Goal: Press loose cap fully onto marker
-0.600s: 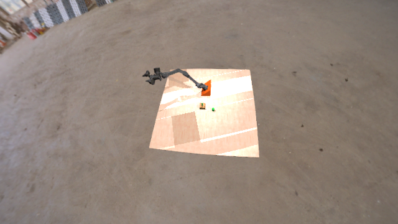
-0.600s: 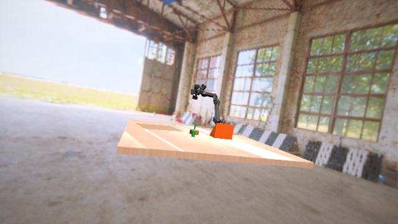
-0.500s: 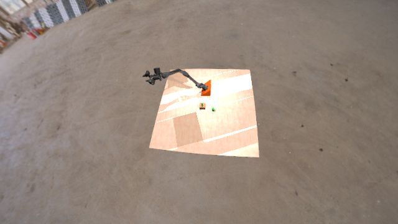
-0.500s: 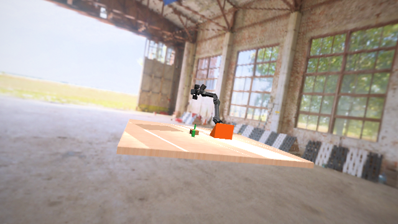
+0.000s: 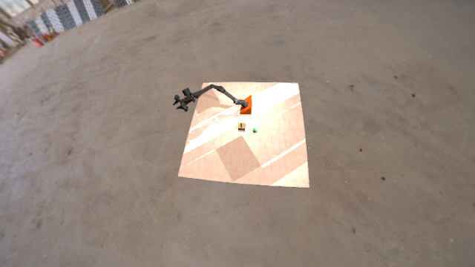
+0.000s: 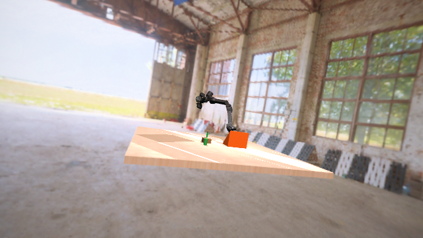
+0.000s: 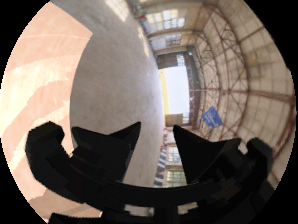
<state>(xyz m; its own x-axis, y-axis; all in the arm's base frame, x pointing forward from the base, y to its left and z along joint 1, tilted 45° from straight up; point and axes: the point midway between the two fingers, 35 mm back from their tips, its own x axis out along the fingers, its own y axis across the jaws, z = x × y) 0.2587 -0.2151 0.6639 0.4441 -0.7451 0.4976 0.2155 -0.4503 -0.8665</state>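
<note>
Now: the green marker cap 780 mm to the left of my gripper tip, 340 mm below it and 10 mm behind it. The rest, counted from my gripper tip: wooden holder block (640 mm to the left, 350 mm below, 50 mm behind).
</note>
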